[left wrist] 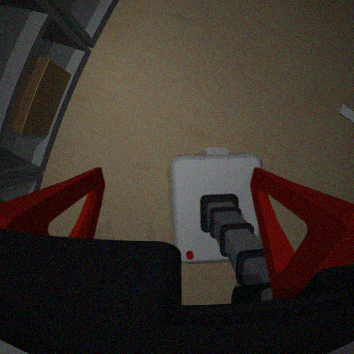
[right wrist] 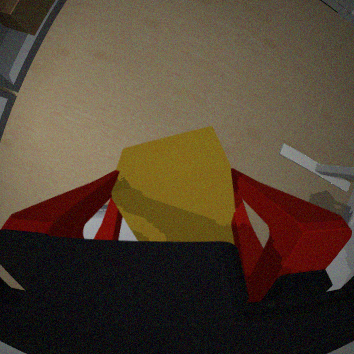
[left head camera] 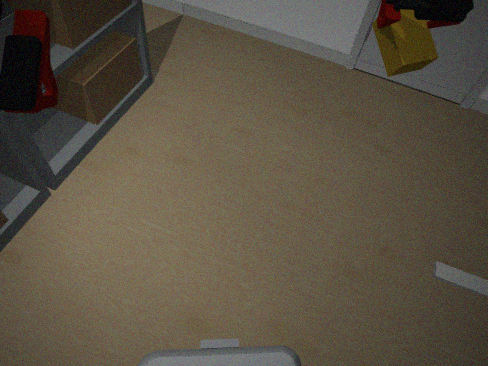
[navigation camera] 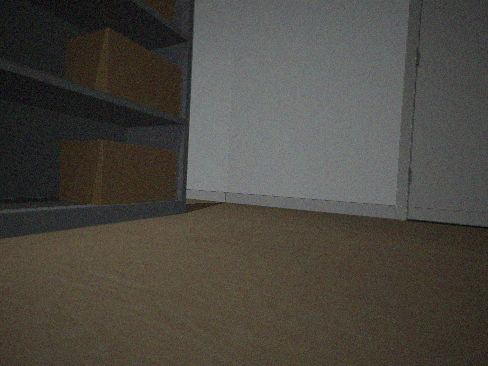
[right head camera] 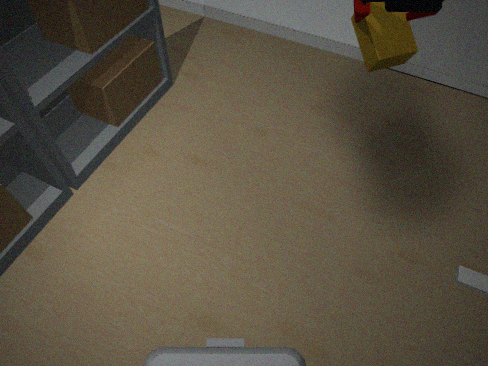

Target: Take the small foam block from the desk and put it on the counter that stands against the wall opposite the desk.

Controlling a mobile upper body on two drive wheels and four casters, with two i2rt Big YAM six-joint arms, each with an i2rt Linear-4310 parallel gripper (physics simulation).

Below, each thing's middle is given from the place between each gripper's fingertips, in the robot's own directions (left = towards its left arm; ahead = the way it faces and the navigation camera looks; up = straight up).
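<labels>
The yellow foam block (right head camera: pixel 385 41) is 24 cm ahead of my left hand, 48 cm to the right of it and 8 cm below it.
As for my right hand, it's 2 cm beyond that yellow foam block, 1 cm to the left of it and 1 cm above it.
</labels>
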